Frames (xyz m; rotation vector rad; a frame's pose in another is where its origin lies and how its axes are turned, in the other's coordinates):
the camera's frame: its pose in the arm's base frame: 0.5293 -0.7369 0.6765 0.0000 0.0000 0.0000
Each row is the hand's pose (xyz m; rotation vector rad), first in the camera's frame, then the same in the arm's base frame.
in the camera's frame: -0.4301 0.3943 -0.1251 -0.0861 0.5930 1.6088
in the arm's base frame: 0.0992 -0.3426 0.5514 -0.0861 0.5930 1.6088
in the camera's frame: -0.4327 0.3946 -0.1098 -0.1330 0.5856 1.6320
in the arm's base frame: 0.0966 -0.3423 0.5667 -0.1330 0.5856 1.6320
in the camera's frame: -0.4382 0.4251 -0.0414 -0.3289 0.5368 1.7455
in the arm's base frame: 0.0911 -0.3118 0.6351 -0.3289 0.5368 1.7455
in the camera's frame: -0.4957 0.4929 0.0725 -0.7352 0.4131 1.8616
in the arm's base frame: 0.0336 -0.2440 0.7490 -0.7352 0.4131 1.8616
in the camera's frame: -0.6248 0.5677 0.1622 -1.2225 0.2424 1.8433
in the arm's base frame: -0.0955 -0.1692 0.8387 -1.2225 0.2424 1.8433
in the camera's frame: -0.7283 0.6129 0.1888 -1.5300 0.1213 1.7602
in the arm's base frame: -0.1990 -0.1240 0.8653 -1.5300 0.1213 1.7602
